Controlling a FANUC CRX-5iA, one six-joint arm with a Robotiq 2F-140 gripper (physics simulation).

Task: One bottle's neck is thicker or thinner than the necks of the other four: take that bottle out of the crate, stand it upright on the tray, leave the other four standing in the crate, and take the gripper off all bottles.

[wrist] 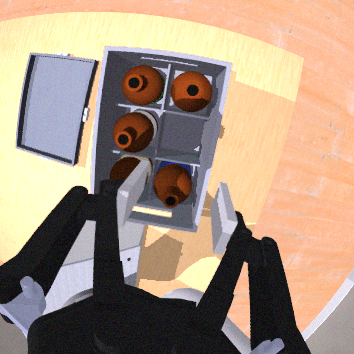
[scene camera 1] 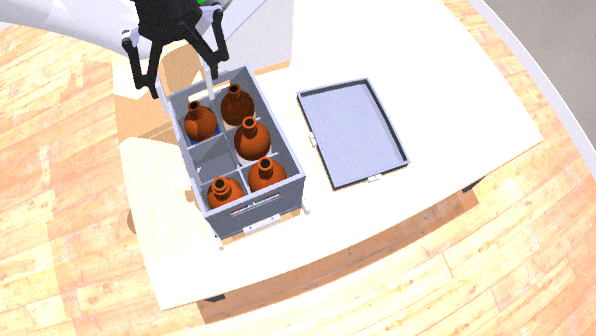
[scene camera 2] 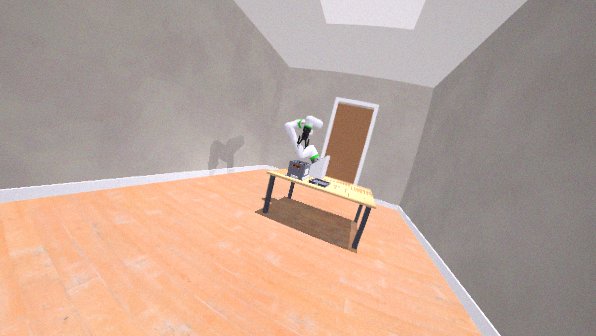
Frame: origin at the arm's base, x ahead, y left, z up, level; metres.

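Where they show: gripper, fingertip midpoint: (wrist: pixel 180 185) (scene camera 1: pixel 188 99) (scene camera 2: pixel 300 151); arm's base at its link origin: (scene camera 2: pixel 316 162).
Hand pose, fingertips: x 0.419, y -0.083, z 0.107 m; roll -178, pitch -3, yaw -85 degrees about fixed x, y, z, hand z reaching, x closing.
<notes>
Things, the pixels of their top centre, and the offset from my fingertips. Level surfaces: height alone.
- grey six-cell crate at its top centre: (wrist: pixel 151 143) (scene camera 1: pixel 225 130) (scene camera 2: pixel 301 162) dz -0.121, dx +0.000, dy +0.046 m
- rear-left at its top centre: (wrist: pixel 170 200) (scene camera 1: pixel 193 105) dz -0.134, dx -0.082, dy -0.010 m
- rear-right at its top centre: (wrist: pixel 118 191) (scene camera 1: pixel 233 88) dz -0.134, dx -0.098, dy +0.076 m
- middle-right at its top centre: (wrist: pixel 122 139) (scene camera 1: pixel 249 122) dz -0.134, dx -0.011, dy +0.092 m
- front-right at its top centre: (wrist: pixel 133 82) (scene camera 1: pixel 265 163) dz -0.134, dx +0.076, dy +0.102 m
- front-left at its top centre: (wrist: pixel 192 89) (scene camera 1: pixel 219 183) dz -0.134, dx +0.093, dy +0.017 m
- tray at its top centre: (scene camera 1: pixel 354 125) (wrist: pixel 47 106) (scene camera 2: pixel 320 181) dz -0.271, dx -0.030, dy +0.324 m
- wooden table at its surface level: dz -0.297 m
Five brown bottles stand in the grey six-cell crate (scene camera 1: pixel 287 202) (scene camera 2: pixel 295 172) (wrist: pixel 104 100): rear-left (scene camera 1: pixel 200 125) (wrist: pixel 172 181), rear-right (scene camera 1: pixel 237 109) (wrist: pixel 121 169), middle-right (scene camera 1: pixel 252 142) (wrist: pixel 140 131), front-right (scene camera 1: pixel 266 177) (wrist: pixel 149 86) and front-left (scene camera 1: pixel 227 196) (wrist: pixel 187 102), as scene camera 1 shows them. The middle-left cell is empty. The rear-left neck looks slightly thinner. My gripper (scene camera 1: pixel 189 104) (scene camera 2: pixel 303 145) (wrist: pixel 180 185) is half open and empty, above the crate's rear-left end, fingers apart on either side of the rear-left bottle in the wrist view. The tray (scene camera 1: pixel 355 135) (scene camera 2: pixel 319 183) (wrist: pixel 57 100) is empty.
The crate and tray rest on the wooden table (scene camera 1: pixel 465 110) (scene camera 2: pixel 350 192), the tray beside the crate's right side. A pale upright panel (scene camera 1: pixel 270 40) (scene camera 2: pixel 321 167) stands behind the crate. Small white brackets (scene camera 1: pixel 261 224) sit at the crate's front.
</notes>
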